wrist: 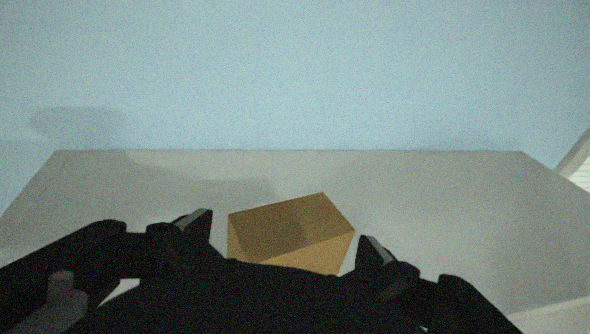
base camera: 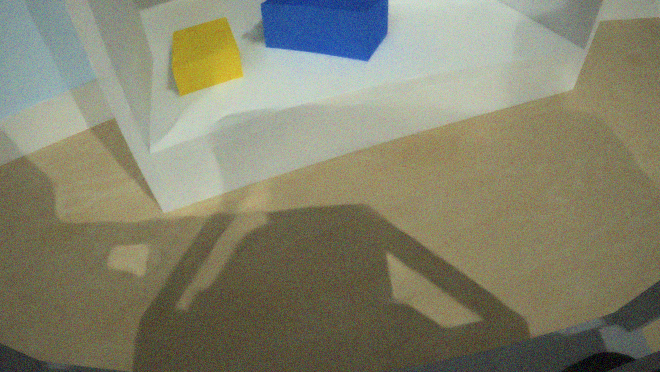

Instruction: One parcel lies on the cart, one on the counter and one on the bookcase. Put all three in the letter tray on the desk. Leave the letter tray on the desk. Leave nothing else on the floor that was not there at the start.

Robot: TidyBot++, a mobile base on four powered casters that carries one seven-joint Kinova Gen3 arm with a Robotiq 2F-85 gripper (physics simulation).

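Places are measured from the arm's base along level axes (x left, y back, z up), in millimetres.
Pixels of known places: gripper, between the fingertips: (wrist: 284, 238).
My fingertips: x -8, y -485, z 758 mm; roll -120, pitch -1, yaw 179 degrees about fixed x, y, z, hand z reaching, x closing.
Observation:
Ahead of a thing's pixels: the offset from my fingertips to its top centre. "spot": to the spot under its first point.
A brown box-shaped parcel {dz -35, dx -6, dy -48 mm} (wrist: 292, 227) lies on the pale top of a piece of white furniture, which looks like the bookcase (wrist: 425, 200) (base camera: 350, 127). My gripper (wrist: 284, 238) is open. In the wrist view its fingertips stand to the left and right of the parcel, with nothing held between them; how far the parcel is beyond them is hard to tell. The gripper's dark body hides the parcel's lower part. The letter tray, the desk, the cart and the counter do not show in these views.
In the base view a yellow block {dz -1010, dx +156, dy -95 mm} (base camera: 207, 57) and a blue box {spot: dz -1015, dx -21, dy -80 mm} (base camera: 325, 30) stand on the bookcase's lowest shelf, close in front of the base. A light blue wall (wrist: 300, 75) rises behind the top. A window blind (wrist: 582, 175) shows at the right edge.

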